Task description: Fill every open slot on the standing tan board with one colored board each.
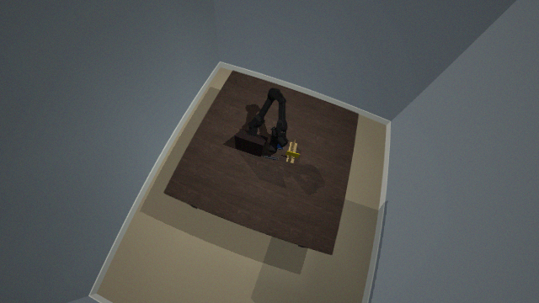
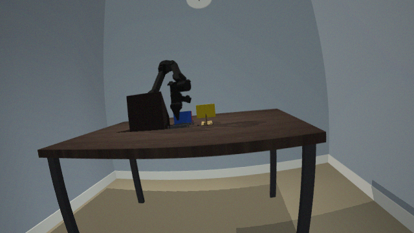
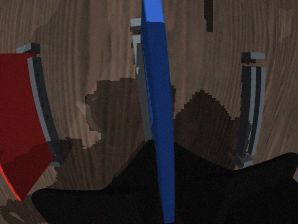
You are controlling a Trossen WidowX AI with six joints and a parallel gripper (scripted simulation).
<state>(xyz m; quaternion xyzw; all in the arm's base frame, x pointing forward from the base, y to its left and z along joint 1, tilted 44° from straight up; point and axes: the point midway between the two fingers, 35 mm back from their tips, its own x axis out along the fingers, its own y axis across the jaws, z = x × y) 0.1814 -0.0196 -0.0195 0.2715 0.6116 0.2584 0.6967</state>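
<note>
My gripper tip is 16 cm short of the yellow board, 6 cm to the left of it and 3 cm below it. Round my gripper tip: red board 3 cm ahead, 10 cm to the left, 1 cm below; tan board 16 cm ahead, 1 cm to the right, 1 cm below; blue board 3 cm ahead.
</note>
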